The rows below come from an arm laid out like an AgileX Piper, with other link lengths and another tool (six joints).
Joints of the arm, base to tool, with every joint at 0 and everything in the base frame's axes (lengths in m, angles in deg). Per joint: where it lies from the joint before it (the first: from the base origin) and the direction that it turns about. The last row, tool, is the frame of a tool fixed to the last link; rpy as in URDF.
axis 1: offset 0 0 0.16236 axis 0 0 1
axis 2: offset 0 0 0 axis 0 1 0
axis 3: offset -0.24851 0 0.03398 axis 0 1 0
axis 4: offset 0.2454 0 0.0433 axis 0.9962 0 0.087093
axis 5: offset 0 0 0 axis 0 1 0
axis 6: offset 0.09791 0 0.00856 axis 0.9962 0 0.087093
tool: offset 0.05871 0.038 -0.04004 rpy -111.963 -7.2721 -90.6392
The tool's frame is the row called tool.
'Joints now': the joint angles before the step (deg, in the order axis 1, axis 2, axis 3, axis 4, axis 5, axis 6). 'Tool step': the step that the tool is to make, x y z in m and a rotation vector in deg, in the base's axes. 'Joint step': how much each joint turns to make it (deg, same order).
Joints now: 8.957, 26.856, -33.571, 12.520, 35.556, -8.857
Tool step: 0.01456, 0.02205, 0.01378, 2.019, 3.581, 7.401
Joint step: 0.643, 9.977, -6.032, 12.075, 1.292, -10.394
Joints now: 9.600, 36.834, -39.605, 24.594, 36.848, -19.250
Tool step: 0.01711, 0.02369, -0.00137, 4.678, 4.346, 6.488
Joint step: 0.096, 9.567, -2.412, 15.147, 0.104, -11.674
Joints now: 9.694, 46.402, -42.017, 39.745, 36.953, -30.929
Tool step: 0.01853, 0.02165, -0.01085, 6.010, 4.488, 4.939
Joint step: 0.002, 9.602, -0.416, 16.808, 0.174, -13.102
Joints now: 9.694, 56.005, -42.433, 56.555, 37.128, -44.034
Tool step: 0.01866, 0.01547, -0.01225, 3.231, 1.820, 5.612
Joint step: 0.032, 9.604, -1.843, 13.096, 2.608, -13.865
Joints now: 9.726, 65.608, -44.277, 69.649, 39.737, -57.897
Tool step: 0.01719, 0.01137, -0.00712, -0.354, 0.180, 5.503
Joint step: 1.013, 8.151, -4.867, 3.138, 2.975, -6.411
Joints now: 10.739, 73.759, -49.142, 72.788, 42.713, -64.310
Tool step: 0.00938, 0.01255, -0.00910, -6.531, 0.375, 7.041
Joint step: 3.937, 6.771, -7.608, -9.191, 1.785, 3.080
